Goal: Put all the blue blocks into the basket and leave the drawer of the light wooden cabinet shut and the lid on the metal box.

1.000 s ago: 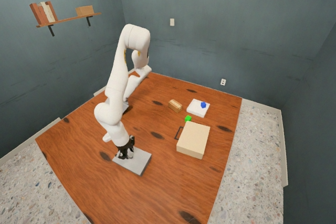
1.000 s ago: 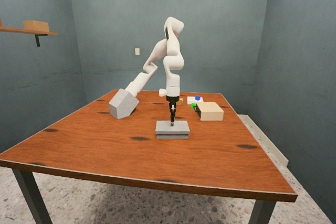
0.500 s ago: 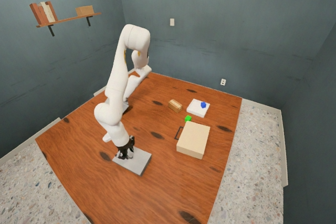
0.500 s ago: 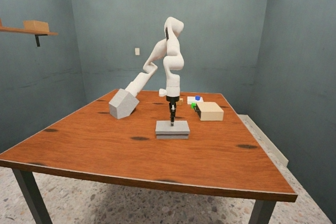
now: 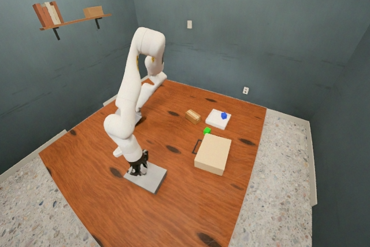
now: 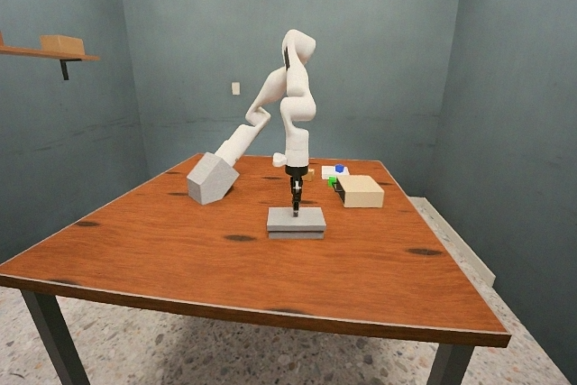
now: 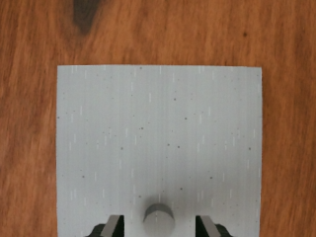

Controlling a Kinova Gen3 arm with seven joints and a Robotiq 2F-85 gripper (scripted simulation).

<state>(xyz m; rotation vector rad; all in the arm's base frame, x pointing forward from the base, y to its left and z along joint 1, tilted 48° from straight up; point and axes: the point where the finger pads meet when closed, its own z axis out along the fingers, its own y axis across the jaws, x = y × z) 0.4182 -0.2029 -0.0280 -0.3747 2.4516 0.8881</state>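
Now: the metal lid 50 mm below my hand. The rest, counted from my hand: light wooden cabinet (360 mm to the left, 140 mm ahead, 70 mm below); green block (470 mm to the left, 80 mm below); grey metal box (80 mm below).
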